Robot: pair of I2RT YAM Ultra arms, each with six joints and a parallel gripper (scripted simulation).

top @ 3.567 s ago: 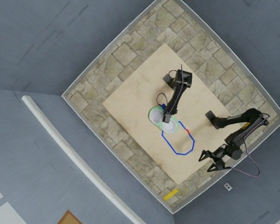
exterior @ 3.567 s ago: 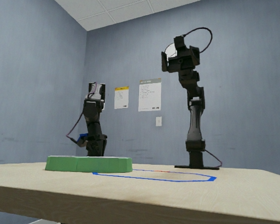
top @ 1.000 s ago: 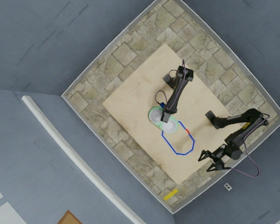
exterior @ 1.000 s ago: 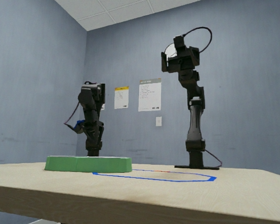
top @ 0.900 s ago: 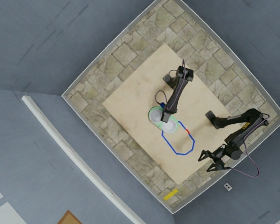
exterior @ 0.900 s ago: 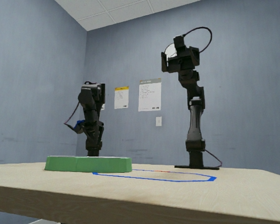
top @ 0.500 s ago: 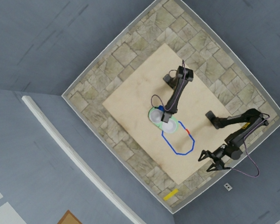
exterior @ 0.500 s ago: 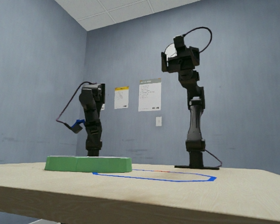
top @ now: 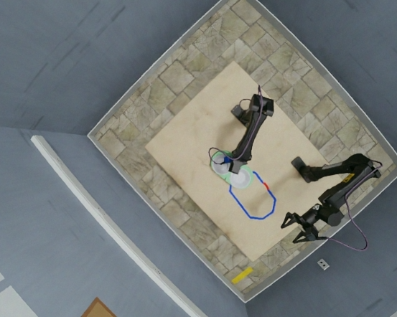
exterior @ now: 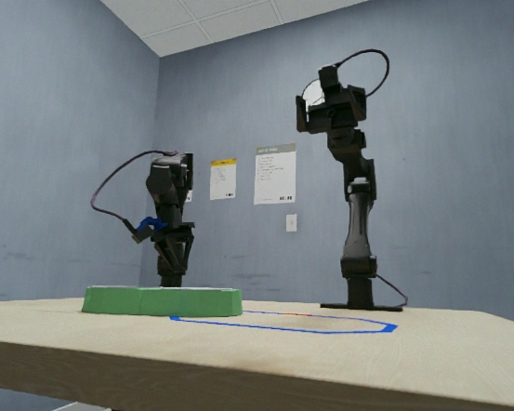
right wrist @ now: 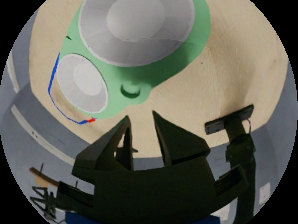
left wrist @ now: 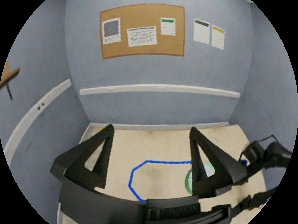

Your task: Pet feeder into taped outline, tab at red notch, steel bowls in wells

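Right now my right hand is 80 mm short of the feeder, 70 mm above it and 20 mm to the right of it.
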